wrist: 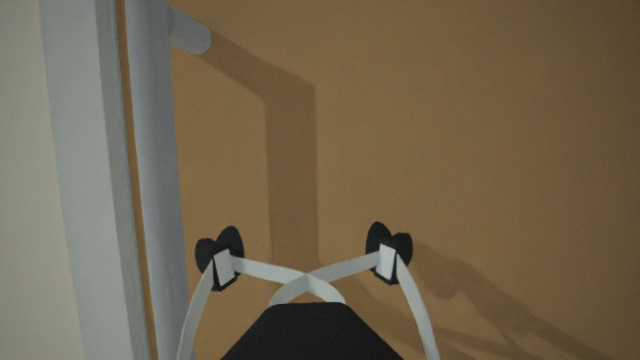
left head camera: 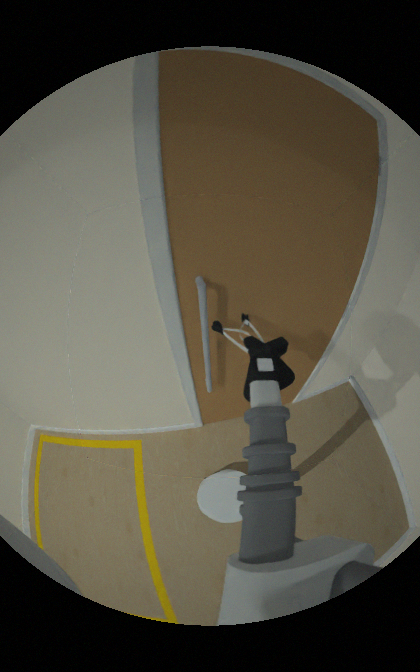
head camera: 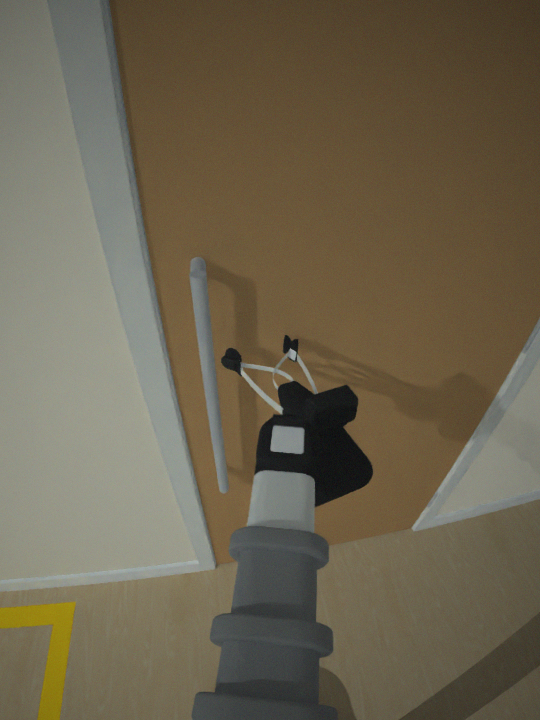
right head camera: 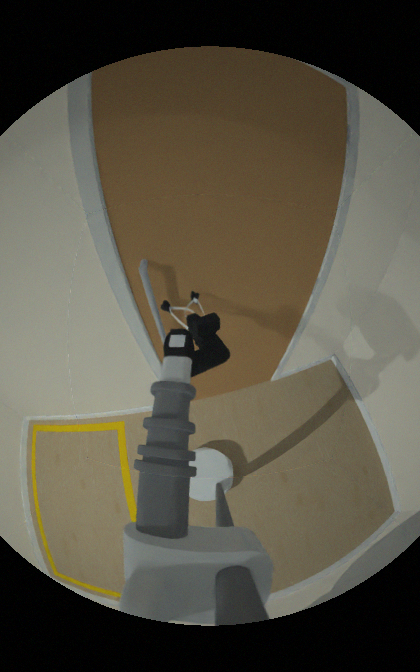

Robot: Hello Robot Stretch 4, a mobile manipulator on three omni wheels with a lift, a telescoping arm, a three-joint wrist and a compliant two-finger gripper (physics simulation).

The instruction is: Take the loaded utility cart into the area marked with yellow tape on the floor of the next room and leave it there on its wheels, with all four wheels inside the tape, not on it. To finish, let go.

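Places are measured from the robot's base along level axes (x ahead, y left, z up), in metres.
Where they show: gripper, fingertip midpoint: [wrist: 305,244] [head camera: 257,346].
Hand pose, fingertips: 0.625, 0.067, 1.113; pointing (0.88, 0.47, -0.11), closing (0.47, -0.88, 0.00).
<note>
After its pixels a point has its place, as x, y, z.
My gripper [head camera: 260,353] {0.625, 0.067, 1.113} [left head camera: 231,322] [right head camera: 180,300] [wrist: 305,244] {0.625, 0.067, 1.113} is open and empty, in front of a brown door [head camera: 348,174] {0.692, -0.065, 1.408} [left head camera: 270,175] [right head camera: 220,175] [wrist: 450,125] {0.681, -0.028, 1.199}. A long grey upright bar handle [head camera: 208,360] {0.557, 0.142, 1.129} [left head camera: 205,335] [right head camera: 152,295] [wrist: 154,150] {0.559, 0.139, 1.186} is on the door's left side. The handle is left of both fingers, outside the space between them. Yellow tape [head camera: 58,657] {0.189, 0.744, -0.027} [left head camera: 140,475] [right head camera: 125,460] marks a rectangle on the floor at the lower left. The utility cart does not show in these views.
A pale door frame [head camera: 124,244] {0.586, 0.263, 1.320} [left head camera: 150,200] [right head camera: 93,200] [wrist: 85,150] {0.586, 0.263, 1.183} borders the door on the left, with a light wall [head camera: 46,348] {0.549, 0.448, 1.134} [left head camera: 110,300] beyond it. A white round shape [left head camera: 220,495] [right head camera: 210,470] is low beside my arm. Another wall stands at the right.
</note>
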